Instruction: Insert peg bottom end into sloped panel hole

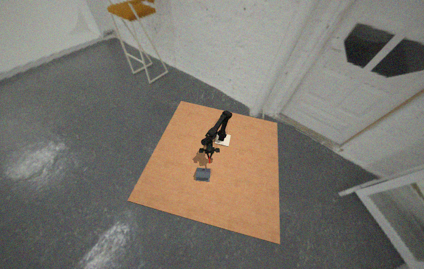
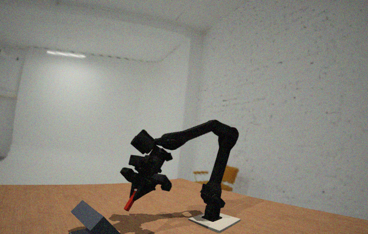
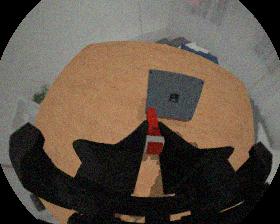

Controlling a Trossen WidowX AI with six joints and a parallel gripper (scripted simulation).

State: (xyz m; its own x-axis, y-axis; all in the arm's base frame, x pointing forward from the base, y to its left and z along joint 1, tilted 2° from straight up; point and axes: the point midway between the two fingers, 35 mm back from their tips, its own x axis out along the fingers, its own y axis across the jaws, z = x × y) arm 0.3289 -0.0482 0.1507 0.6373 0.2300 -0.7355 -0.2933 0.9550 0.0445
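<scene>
The grey sloped panel lies 11 cm ahead of my gripper tip, 2 cm to the right of it and 8 cm below it. Round my gripper tip: red peg 1 cm behind, 1 cm above.
</scene>
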